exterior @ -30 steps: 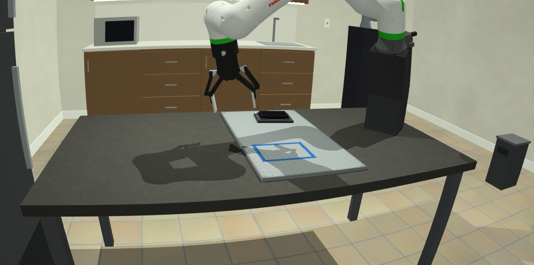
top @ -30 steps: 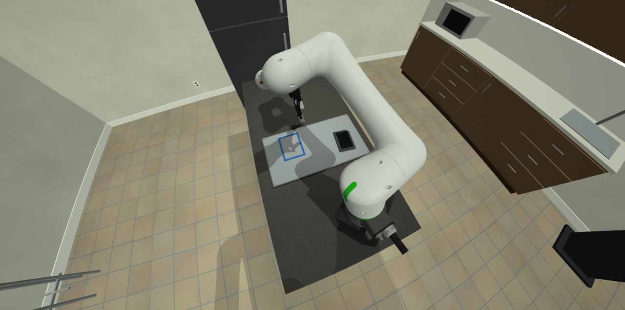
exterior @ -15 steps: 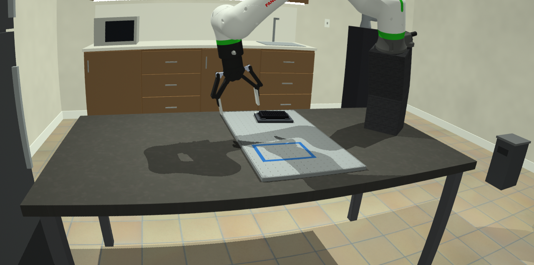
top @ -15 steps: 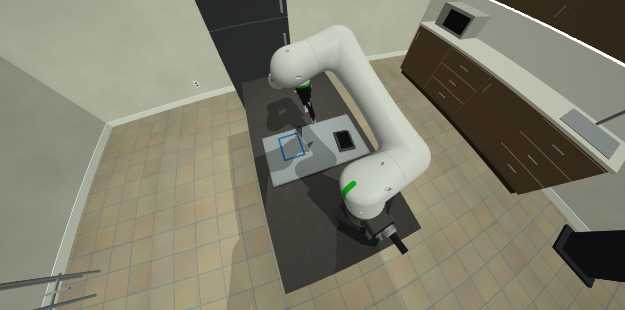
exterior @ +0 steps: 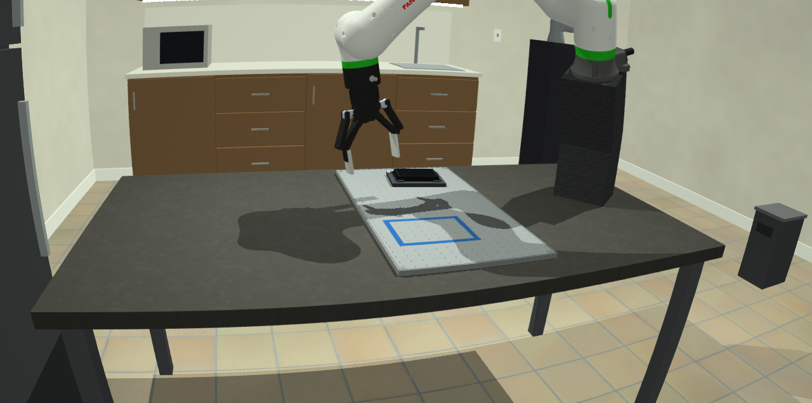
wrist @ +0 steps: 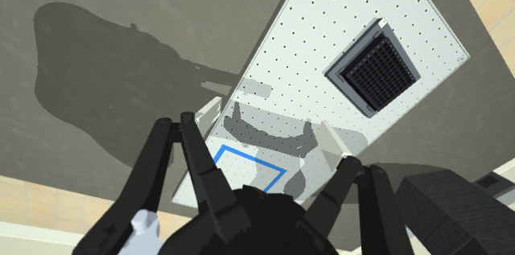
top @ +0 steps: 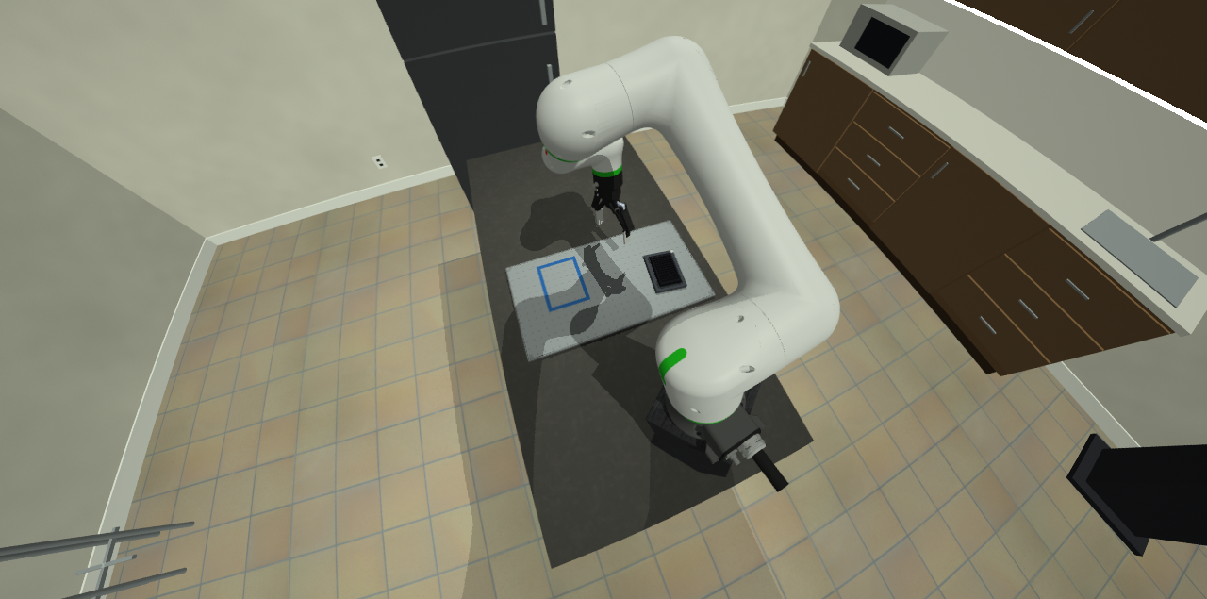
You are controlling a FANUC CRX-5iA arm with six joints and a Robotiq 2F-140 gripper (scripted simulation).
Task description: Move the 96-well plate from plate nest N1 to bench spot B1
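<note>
The black 96-well plate lies 19 cm behind my hand, 13 cm to the right of it and 9 cm below it. From my hand the other things lie so: grey plate nest N1: 19 cm behind, 13 cm to the right, 10 cm below.
</note>
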